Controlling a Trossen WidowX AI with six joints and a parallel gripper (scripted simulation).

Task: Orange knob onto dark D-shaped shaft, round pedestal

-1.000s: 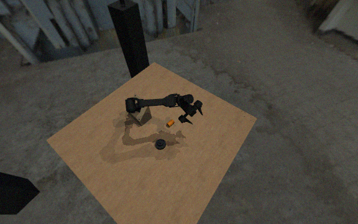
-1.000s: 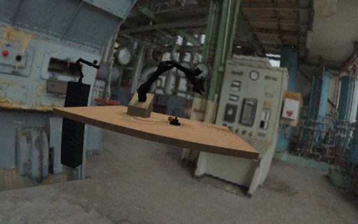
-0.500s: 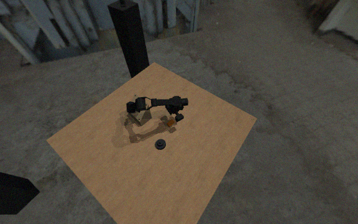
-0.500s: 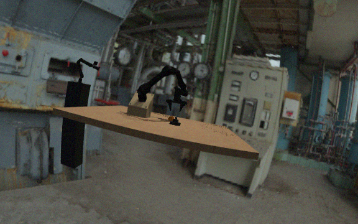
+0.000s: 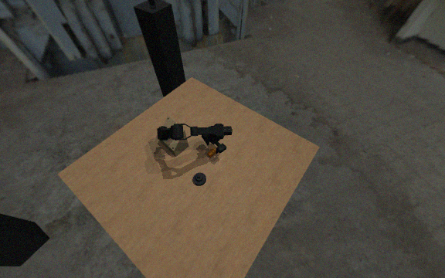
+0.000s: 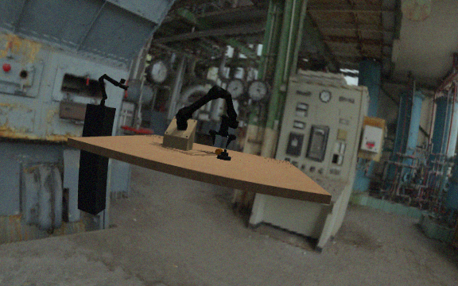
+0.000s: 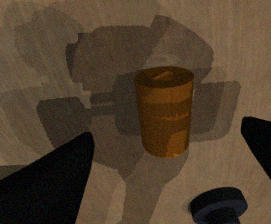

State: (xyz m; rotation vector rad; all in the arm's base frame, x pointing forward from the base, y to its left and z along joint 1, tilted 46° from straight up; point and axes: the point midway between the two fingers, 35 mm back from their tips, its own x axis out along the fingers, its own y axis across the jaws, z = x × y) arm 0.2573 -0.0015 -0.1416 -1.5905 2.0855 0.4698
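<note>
Right now my gripper tip is 10 mm to the left of the orange knob and 30 mm above it. From my gripper tip the other things lie so: dark round pedestal 40 mm ahead, 210 mm to the right, 20 mm below.
</note>
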